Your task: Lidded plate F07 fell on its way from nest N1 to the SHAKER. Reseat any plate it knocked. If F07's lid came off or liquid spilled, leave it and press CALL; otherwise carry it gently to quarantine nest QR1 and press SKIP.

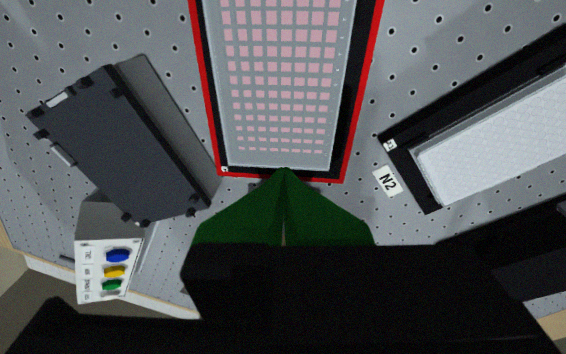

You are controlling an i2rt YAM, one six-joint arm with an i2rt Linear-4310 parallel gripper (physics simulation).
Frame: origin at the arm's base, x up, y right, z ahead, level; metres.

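Seen in the pictures: gripper, fingertip midpoint: [283, 176].
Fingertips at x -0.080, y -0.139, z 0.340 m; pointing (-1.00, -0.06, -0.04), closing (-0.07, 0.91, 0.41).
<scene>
A point is followed by its place in that frame.
A clear plate with rows of pink wells [280, 95] @[x -0.126, y -0.158, z 0.368 m] lies in a red-bordered black nest [362, 90] @[x -0.144, y -0.104, z 0.392 m] at the top centre. Its label is not readable, and I cannot tell from here whether a lid is on it. My gripper [283, 176] @[x -0.080, y -0.139, z 0.340 m] is shut, its green fingertips together in front of the near edge of that nest, with nothing between them. A control box [107, 242] @[x -0.116, y -0.277, z 0.129 m] with blue, yellow and green buttons stands at the lower left; its lettering is too small to read. A white-topped plate [500, 145] @[x -0.152, y 0.034, z 0.406 m] sits in the black nest [400, 145] @[x -0.166, y -0.035, z 0.363 m] at the right, by the label N2.
A dark, box-like device [120, 145] @[x -0.129, y -0.266, z 0.271 m] with small black corner posts stands at the left, between the control box and the red-bordered nest. A black structure [530, 240] @[x -0.179, y 0.242, z 0.327 m] shows at the lower right. The perforated deck [395, 55] @[x -0.184, y -0.082, z 0.422 m] ends at a pale edge at the lower left.
</scene>
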